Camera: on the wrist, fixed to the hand. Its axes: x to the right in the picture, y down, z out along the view.
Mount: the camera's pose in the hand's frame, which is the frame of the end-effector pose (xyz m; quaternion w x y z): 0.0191 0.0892 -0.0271 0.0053 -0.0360 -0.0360 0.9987
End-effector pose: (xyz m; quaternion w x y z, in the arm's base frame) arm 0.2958 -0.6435 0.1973 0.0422 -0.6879 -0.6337 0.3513
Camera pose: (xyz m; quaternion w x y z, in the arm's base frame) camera 0.3845 -0.6330 0.1645 0.3982 0.6254 -0.6695 -0.0460
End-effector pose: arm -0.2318 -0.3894 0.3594 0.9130 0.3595 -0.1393 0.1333
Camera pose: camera -0.2405 -0.3049 0.4023 0.1204 0.1653 0.3974 -0.8946
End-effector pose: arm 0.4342 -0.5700 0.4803 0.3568 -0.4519 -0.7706 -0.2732
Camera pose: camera 0.5155 -0.5411 0.5205 0.2307 -0.7947 0.4442 0.3434
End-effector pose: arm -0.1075 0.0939 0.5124 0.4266 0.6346 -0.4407 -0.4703
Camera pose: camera -0.0920 0.0569 0.5987 0.4789 -0.4690 -0.6345 0.3848
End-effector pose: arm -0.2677 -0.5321 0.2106 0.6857 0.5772 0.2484 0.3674
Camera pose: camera -0.2962 -0.4948 0.2934 0.3336 -0.2397 0.6130 -0.6749
